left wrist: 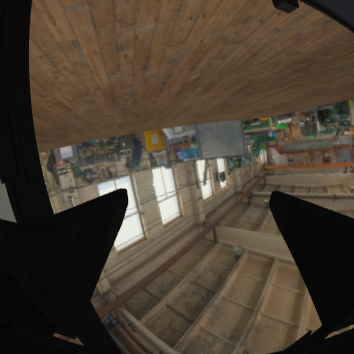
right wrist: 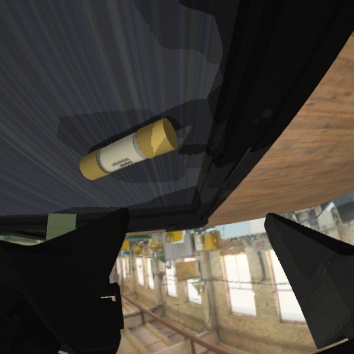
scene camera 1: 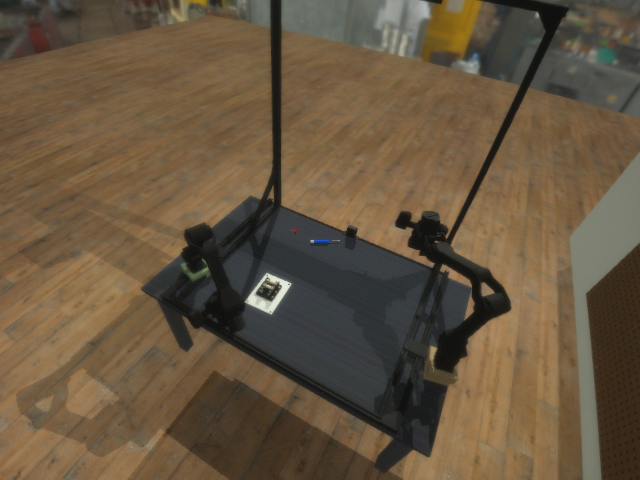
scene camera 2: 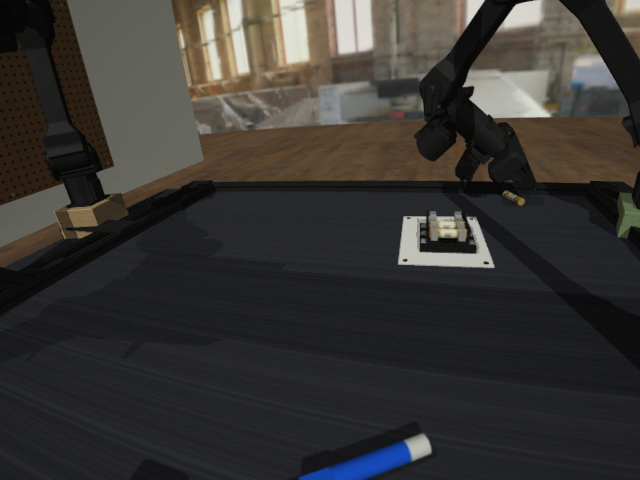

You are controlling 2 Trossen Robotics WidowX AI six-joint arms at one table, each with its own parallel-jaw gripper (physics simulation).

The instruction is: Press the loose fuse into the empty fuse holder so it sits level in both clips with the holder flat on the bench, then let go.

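Frame: origin at the left arm's base, x ahead, y left, z up, level; metres.
Seen in the pictures: left gripper, fingertip midpoint: [left wrist: 200,197] [scene camera 1: 418,216]; right gripper, fingertip midpoint: [right wrist: 198,218] [scene camera 1: 199,308] [scene camera 2: 531,177]; left arm's base, link origin: [scene camera 1: 444,362] [scene camera 2: 88,201]; right arm's base, link origin: [scene camera 1: 196,265].
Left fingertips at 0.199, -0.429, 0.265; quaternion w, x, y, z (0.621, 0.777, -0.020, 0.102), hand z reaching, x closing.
Pixels of each thing's middle, then the offset from my left fingertips to it, as dx, dy, dz. "*": a spot on its surface instead.
- loose fuse, body centre: [right wrist: 123,152] [scene camera 2: 513,197] +0.670, +0.467, -0.321
- black fuse holder, body centre: [scene camera 2: 442,228] [scene camera 1: 268,290] +0.505, +0.314, -0.310
- white plate, surface spot: [scene camera 2: 410,254] * +0.451, +0.262, -0.326
- blue screwdriver, body centre: [scene camera 1: 325,241] +0.365, -0.054, -0.321
- small red object, body centre: [scene camera 1: 294,230] +0.533, -0.075, -0.325
The loose fuse [scene camera 2: 513,197] [right wrist: 129,149], with brass end caps and a cream middle, lies on the bench near its edge, beyond the holder in scene camera 2. The black fuse holder [scene camera 1: 268,290] [scene camera 2: 447,246] sits on a white plate [scene camera 1: 277,301] [scene camera 2: 410,254]. Two cream fuses show in its clips; the clips behind them look empty. My right gripper [scene camera 2: 496,184] [right wrist: 198,218] is open and low near the loose fuse, which is not between its fingers. My left gripper [left wrist: 200,197] is open and empty, raised over the right side in scene camera 1.
A blue screwdriver [scene camera 1: 321,241] [scene camera 2: 372,461] lies at the bench's far side in scene camera 1. A small red object [scene camera 1: 294,230] and a black block [scene camera 1: 351,230] are near it. Black frame posts [scene camera 1: 276,103] rise from the bench. Low black rails run along the bench sides.
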